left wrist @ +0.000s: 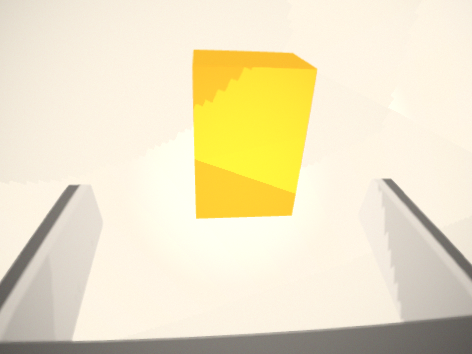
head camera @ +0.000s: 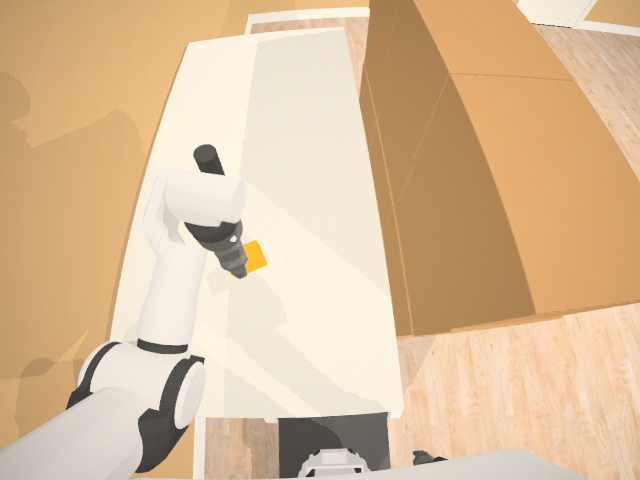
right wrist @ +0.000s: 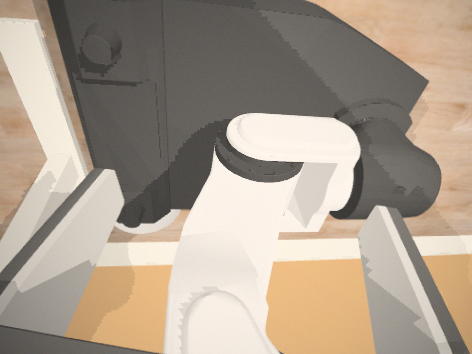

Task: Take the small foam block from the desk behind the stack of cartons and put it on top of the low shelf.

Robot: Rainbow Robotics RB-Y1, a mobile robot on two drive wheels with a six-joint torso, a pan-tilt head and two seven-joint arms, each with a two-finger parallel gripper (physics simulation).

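Frame: origin at the robot's base, x ahead, y right, z down, level; centimetres.
Seen in the pictures: left gripper, between the fingertips: (left wrist: 235, 200) (head camera: 235, 255); right gripper, between the fingertips: (right wrist: 240, 202).
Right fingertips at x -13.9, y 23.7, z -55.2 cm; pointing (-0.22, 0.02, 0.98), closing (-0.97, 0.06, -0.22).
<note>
Offsets run from my right fingertips to a thing's top centre. "pt": to the spot under its first point. Level surfaces: height alone.
The small foam block {dy -44.7, dx +59.4, dz -21.4 cm} (head camera: 255, 256) (left wrist: 246, 135) is yellow-orange and lies on the white desk {dz -16.9 cm} (head camera: 310, 155), partly hidden by the left gripper in the head view. My left gripper (head camera: 240, 275) (left wrist: 235, 200) is open above the desk. In the left wrist view the block shows beyond the fingertips, between their lines and a little toward the upper middle, not held. My right gripper (right wrist: 240, 202) is open and empty, low beside the robot's base. The stack of cartons (head camera: 537, 186) stands along the right side of the desk. The low shelf does not show in these views.
A tan wall (head camera: 62, 206) runs close along the left side of the desk. Wooden floor {dz +55.1 cm} (head camera: 491, 392) shows at the right front. In the right wrist view are the robot's dark base (right wrist: 225, 65), its white lower body {pt dy -16.9, dx -1.8, dz +8.3 cm} (right wrist: 225, 250) and a white desk leg (right wrist: 37, 85).
</note>
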